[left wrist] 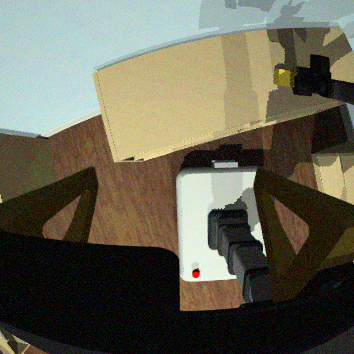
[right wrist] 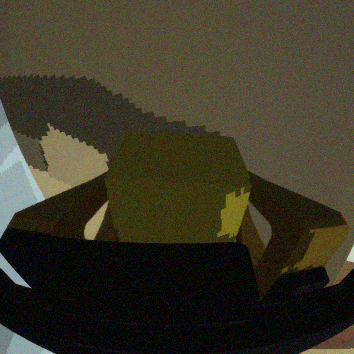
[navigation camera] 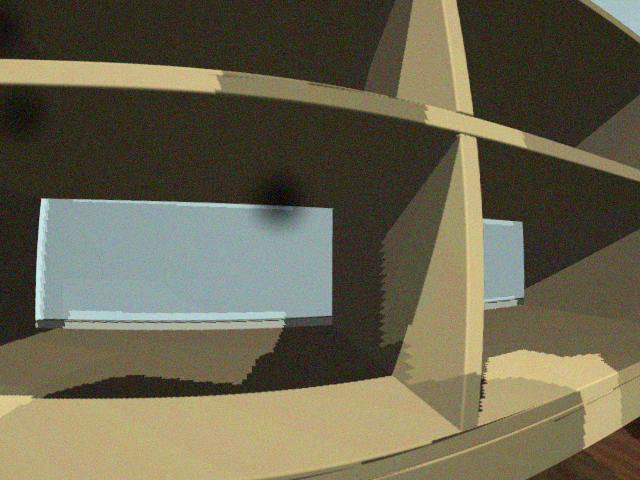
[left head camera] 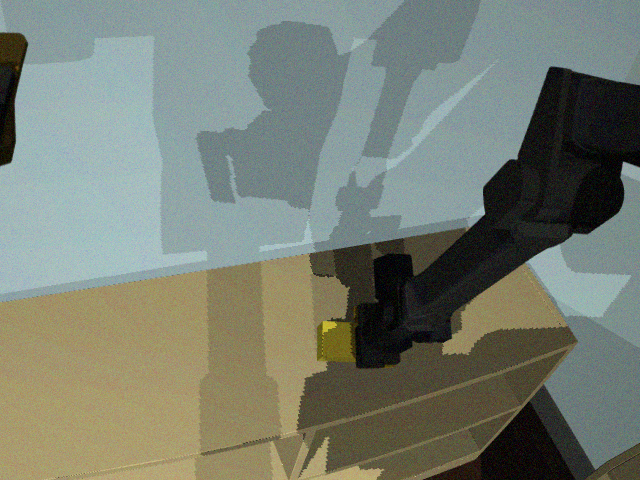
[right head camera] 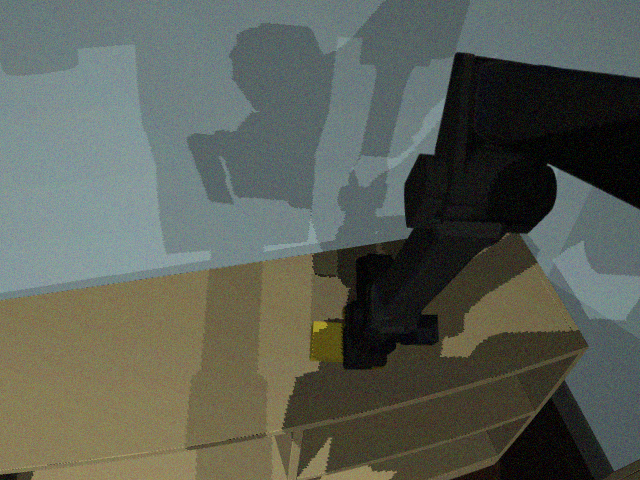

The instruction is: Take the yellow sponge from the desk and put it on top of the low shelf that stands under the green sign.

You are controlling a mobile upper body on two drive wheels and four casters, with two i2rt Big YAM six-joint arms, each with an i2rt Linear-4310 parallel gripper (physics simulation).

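Places are measured from the left arm's base along level axes (x left, y ahead, z down), in millimetres.
Pixels of known places: left gripper, fingertip midpoint: [left wrist: 175, 175]; right gripper, fingertip midpoint: [left wrist: 292, 78] [right wrist: 177, 173] [left head camera: 363, 344].
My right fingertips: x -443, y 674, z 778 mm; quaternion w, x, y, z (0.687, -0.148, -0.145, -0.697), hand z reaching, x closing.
Observation:
Ahead of a thing's pixels: the offset from my right fingertips to its top centre. "*": to the spot under its first point. Level surfaces: height alone.
The yellow sponge @(dx +30, dy -4, dz -45 mm) [left head camera: 338, 342] [right head camera: 327, 342] [left wrist: 284, 76] [right wrist: 177, 210] is between the fingers of my right gripper [left head camera: 361, 338] [right wrist: 177, 173], which is shut on it. It is over the right part of the top of a long, light wooden low shelf [left head camera: 129, 335] [right head camera: 124, 335] [left wrist: 165, 100] [right wrist: 270, 65] [navigation camera: 467, 258]. I cannot tell whether the sponge touches the top. My left gripper [left wrist: 175, 175] is open and empty, far from the shelf top; part of it shows at the left edge of the left head view. The green sign and the desk do not show.
A pale blue wall [left head camera: 77, 155] [right head camera: 67, 155] [left wrist: 50, 60] stands behind the shelf. In the left wrist view, my white base [left wrist: 200, 200] is close to the shelf's front on a brown wood floor @(dz +632 mm) [left wrist: 135, 210]. Another light wooden piece @(* dx -616, dy -432, dz +553 mm) [left wrist: 334, 175] stands at the right.

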